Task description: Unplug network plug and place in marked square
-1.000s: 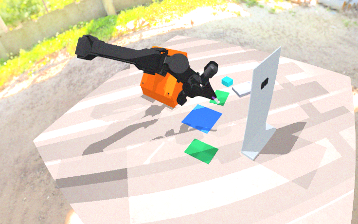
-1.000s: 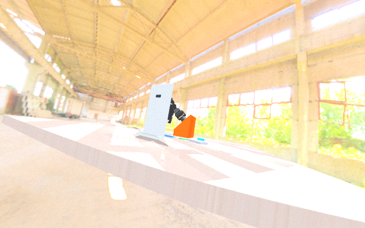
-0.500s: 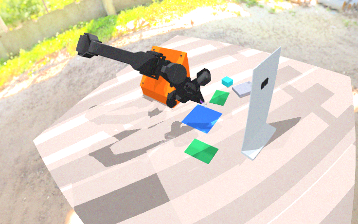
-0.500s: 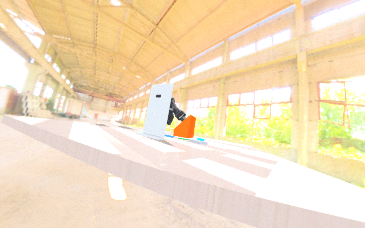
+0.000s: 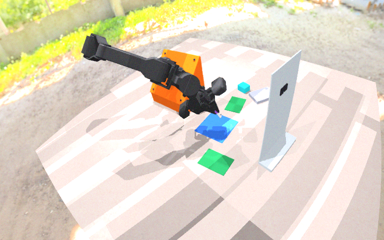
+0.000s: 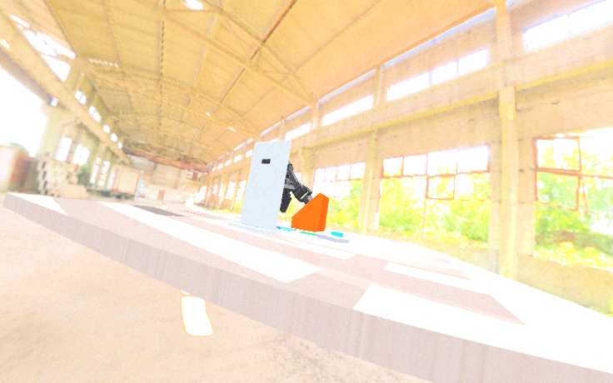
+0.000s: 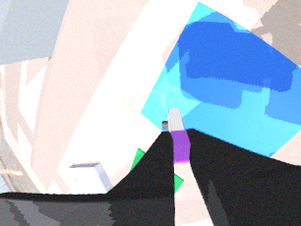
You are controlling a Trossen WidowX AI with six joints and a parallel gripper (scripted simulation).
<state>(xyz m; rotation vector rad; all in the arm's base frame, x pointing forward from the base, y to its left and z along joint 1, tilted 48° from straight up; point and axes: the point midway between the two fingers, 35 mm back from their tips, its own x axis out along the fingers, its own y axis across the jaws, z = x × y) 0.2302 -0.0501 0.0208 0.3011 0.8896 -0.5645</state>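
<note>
My gripper tip is now 7 cm above the blue square and 1 cm past it. From my gripper tip the other things lie so: pale flat plate (26 cm to the left, 6 cm below, 5 cm ahead); cyan cube (25 cm to the left, 6 cm below, 5 cm behind); grey upright panel (22 cm ahead, 8 cm above, 2 cm to the left).
</note>
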